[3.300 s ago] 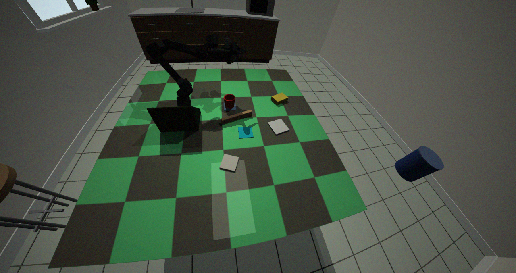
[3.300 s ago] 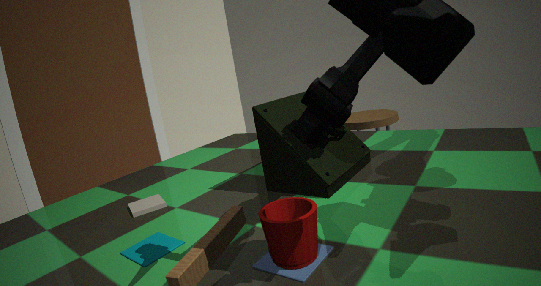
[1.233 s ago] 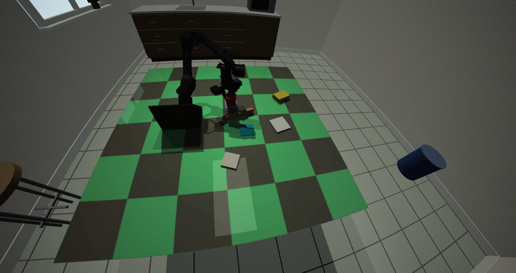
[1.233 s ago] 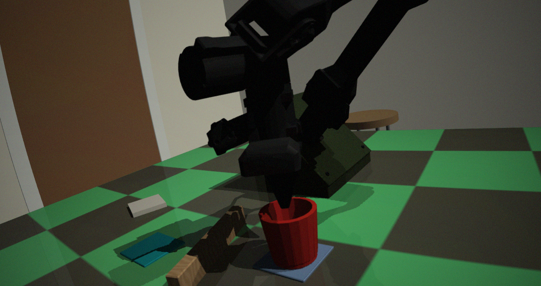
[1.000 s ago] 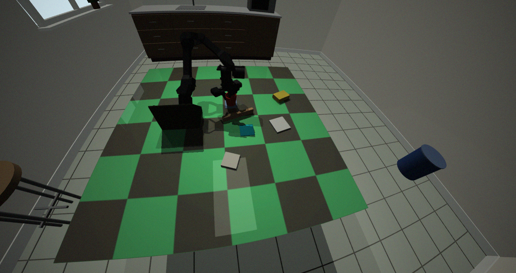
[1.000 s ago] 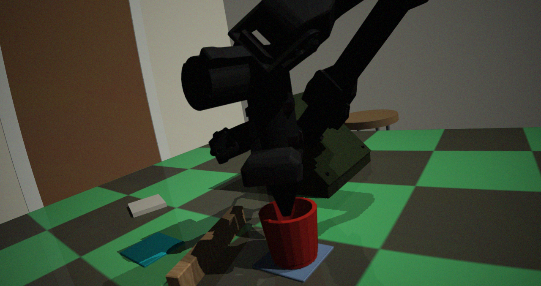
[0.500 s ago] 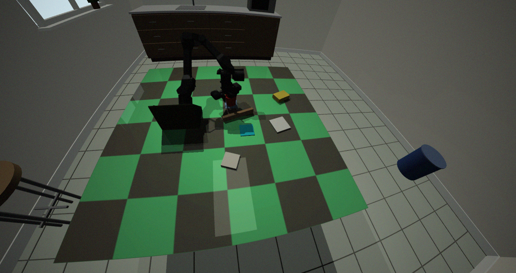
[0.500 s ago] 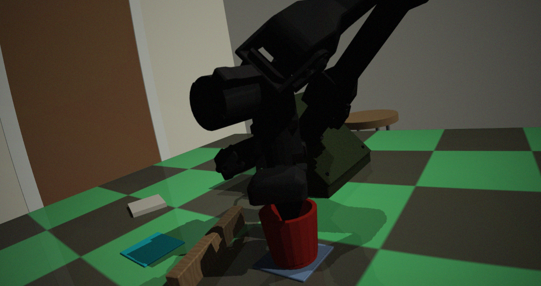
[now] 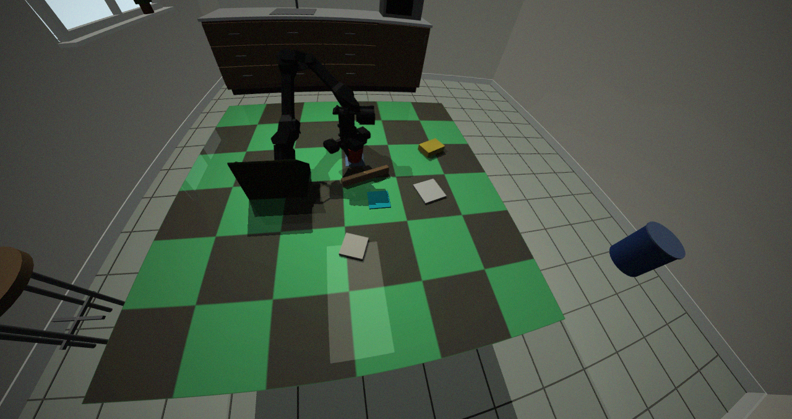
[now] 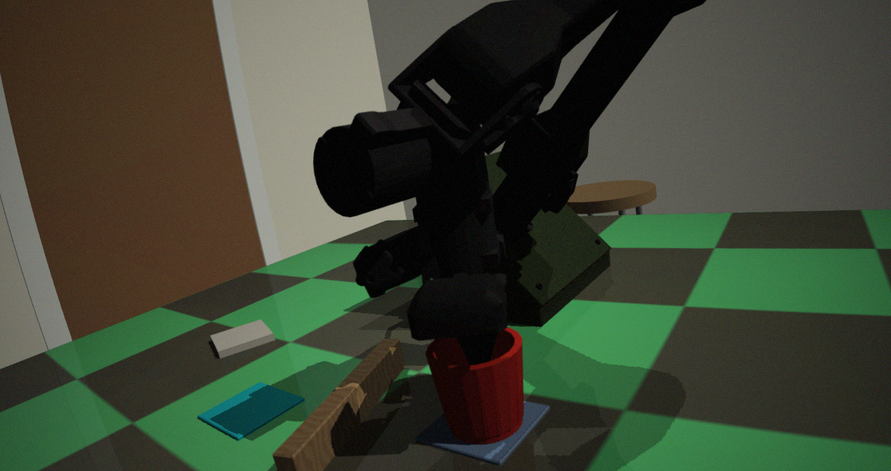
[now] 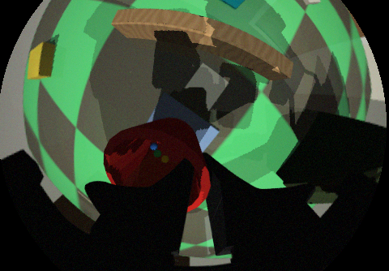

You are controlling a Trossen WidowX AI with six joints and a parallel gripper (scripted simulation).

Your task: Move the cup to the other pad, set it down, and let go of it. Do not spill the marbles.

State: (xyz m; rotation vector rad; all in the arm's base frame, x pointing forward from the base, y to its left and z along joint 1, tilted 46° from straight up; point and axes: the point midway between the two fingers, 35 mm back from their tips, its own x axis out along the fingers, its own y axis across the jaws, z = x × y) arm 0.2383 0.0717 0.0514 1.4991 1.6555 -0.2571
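The teal pad is 90 mm ahead of my gripper tip, 220 mm to the right of it and 40 mm below it. Also, from my gripper tip: yellow block (400 mm ahead, 40 mm to the left, 20 mm below); red cup (30 mm ahead, 10 mm to the left); wooden block (60 mm ahead, 110 mm to the right, 30 mm below).
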